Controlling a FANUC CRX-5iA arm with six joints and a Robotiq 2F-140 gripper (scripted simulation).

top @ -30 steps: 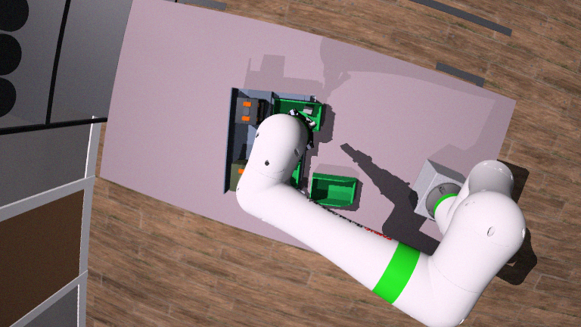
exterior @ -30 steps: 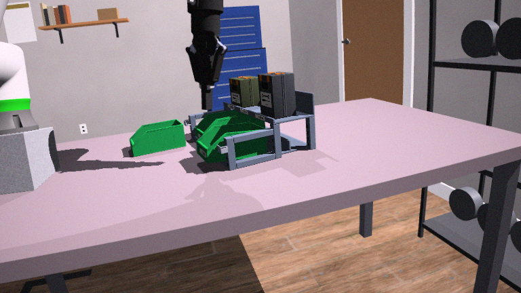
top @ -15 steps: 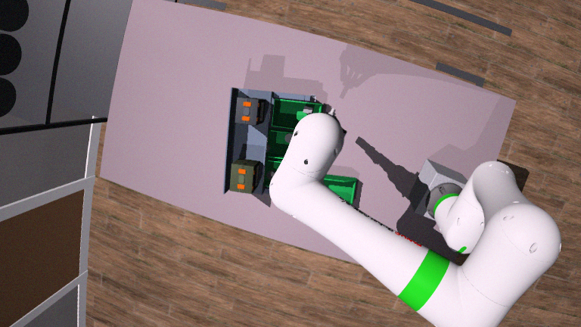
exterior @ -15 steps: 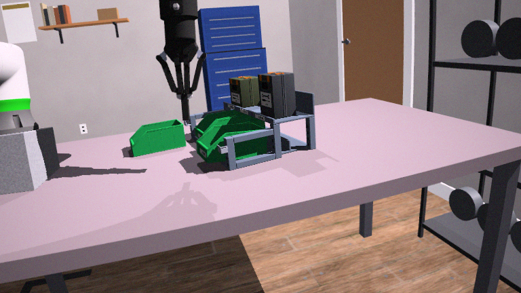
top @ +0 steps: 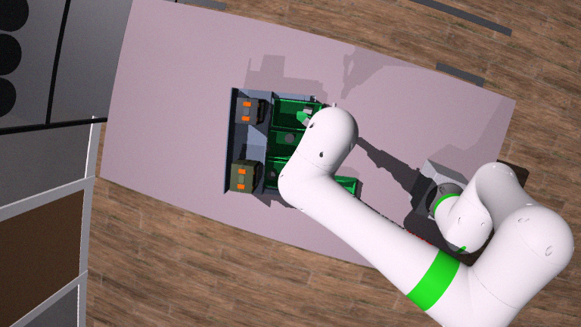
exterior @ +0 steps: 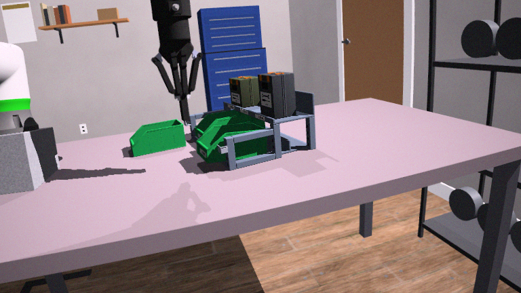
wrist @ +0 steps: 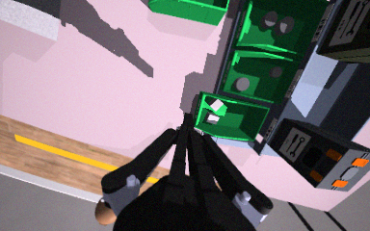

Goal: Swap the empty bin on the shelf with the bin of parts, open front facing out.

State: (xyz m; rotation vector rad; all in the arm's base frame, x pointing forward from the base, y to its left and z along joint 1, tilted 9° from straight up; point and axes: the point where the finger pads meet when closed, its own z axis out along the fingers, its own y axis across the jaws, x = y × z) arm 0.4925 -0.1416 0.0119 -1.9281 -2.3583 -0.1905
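Right now the round part is 120 mm ahead of my hand, 120 mm to the left of it and 150 mm below it. Round my hand: grey shelf (170 mm ahead, 150 mm to the left, 100 mm below); then dark grey box (260 mm ahead, 50 mm to the left).
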